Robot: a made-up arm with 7 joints. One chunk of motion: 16 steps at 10 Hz.
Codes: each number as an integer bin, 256 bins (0 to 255) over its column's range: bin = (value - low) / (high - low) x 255, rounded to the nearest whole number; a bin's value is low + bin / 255 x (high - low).
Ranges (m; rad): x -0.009..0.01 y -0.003..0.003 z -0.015..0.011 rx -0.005..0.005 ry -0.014..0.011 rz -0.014..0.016
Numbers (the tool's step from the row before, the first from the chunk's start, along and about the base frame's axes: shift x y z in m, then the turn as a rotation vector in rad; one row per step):
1: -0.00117 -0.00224 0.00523 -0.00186 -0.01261 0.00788
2: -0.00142 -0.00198 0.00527 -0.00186 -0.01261 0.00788
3: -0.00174 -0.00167 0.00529 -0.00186 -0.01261 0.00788
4: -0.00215 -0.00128 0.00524 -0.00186 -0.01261 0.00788
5: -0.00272 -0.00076 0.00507 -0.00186 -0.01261 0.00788
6: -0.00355 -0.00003 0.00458 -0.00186 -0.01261 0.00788
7: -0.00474 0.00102 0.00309 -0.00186 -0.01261 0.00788
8: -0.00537 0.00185 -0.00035 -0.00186 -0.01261 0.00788
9: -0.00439 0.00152 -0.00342 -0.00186 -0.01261 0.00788
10: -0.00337 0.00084 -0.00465 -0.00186 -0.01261 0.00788
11: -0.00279 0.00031 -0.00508 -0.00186 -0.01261 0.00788
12: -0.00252 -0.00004 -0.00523 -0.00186 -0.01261 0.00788
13: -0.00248 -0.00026 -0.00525 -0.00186 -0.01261 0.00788
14: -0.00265 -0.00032 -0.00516 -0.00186 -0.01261 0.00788
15: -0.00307 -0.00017 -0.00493 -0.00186 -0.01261 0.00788
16: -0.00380 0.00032 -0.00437 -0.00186 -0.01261 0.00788
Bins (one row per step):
1: 105 32 198 80 14 186
2: 102 43 199 80 14 186
3: 97 57 199 80 14 186
4: 92 73 199 80 14 186
5: 84 95 197 80 14 186
6: 73 126 192 80 14 186
7: 57 171 177 80 14 186
8: 49 206 144 80 14 186
9: 62 192 114 80 14 186
10: 76 163 102 80 14 186
11: 83 141 97 80 14 186
12: 87 126 96 80 14 186
13: 88 116 96 80 14 186
14: 85 114 97 80 14 186
15: 80 120 99 80 14 186
16: 70 141 104 80 14 186

